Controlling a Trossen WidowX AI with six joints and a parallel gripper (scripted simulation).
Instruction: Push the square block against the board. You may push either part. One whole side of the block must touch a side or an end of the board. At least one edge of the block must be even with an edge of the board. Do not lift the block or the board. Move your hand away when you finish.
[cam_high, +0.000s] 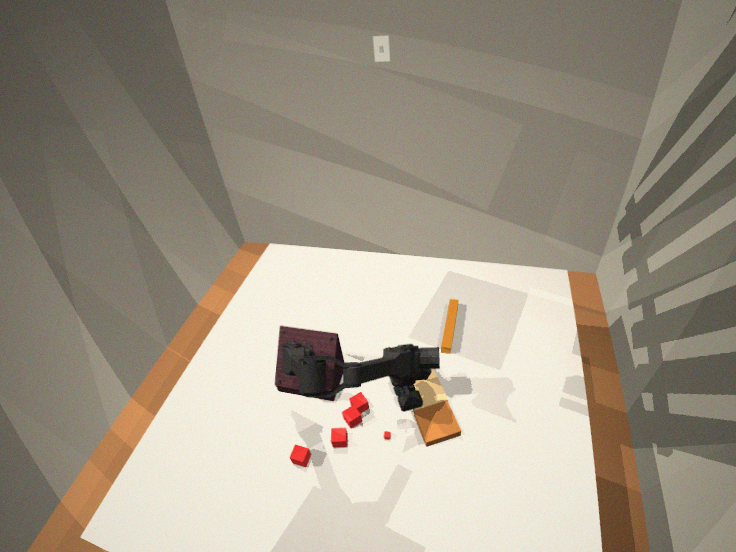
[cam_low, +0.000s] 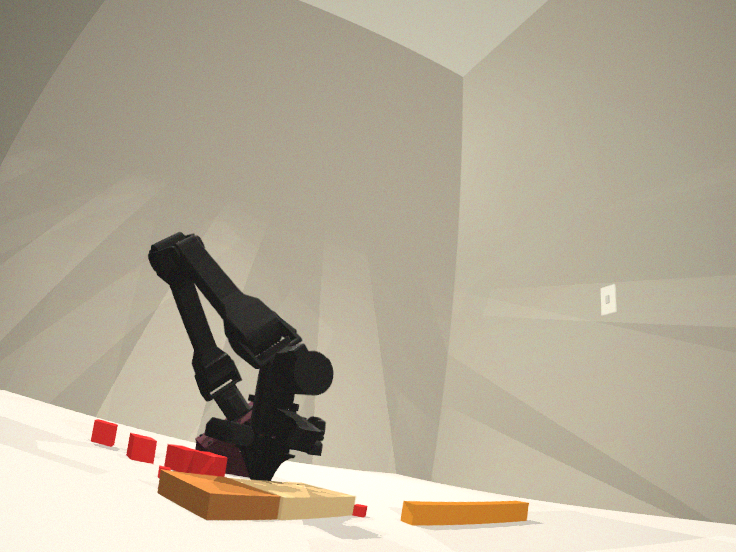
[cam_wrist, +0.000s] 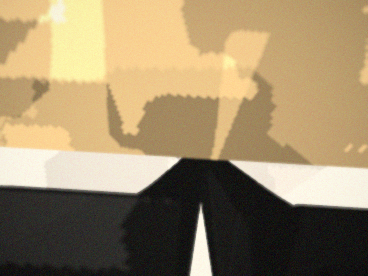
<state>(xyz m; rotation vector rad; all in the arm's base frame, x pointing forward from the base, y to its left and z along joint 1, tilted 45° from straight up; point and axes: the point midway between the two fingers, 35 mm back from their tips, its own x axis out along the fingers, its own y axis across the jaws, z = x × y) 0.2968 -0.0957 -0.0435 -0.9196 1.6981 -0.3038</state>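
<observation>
The pale yellow slab lies 6 cm ahead of my gripper tip, 3 cm to the left of it and 1 cm above it. From my gripper tip the other things lie so: orange square block 11 cm ahead, 9 cm to the right, 1 cm above; then board 13 cm ahead, 28 cm to the left, 1 cm above.
</observation>
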